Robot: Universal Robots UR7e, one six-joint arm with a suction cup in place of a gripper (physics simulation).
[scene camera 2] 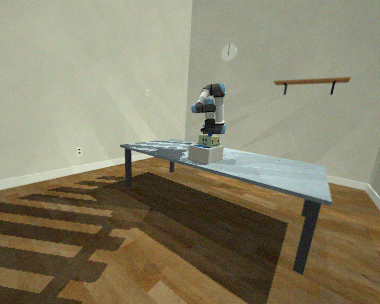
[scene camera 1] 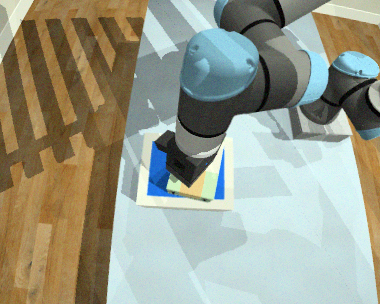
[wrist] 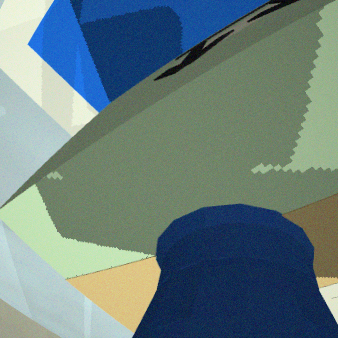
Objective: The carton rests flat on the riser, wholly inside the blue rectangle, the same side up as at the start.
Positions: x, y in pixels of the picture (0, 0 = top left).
my suction cup: grips a carton (scene camera 1: 203, 189)
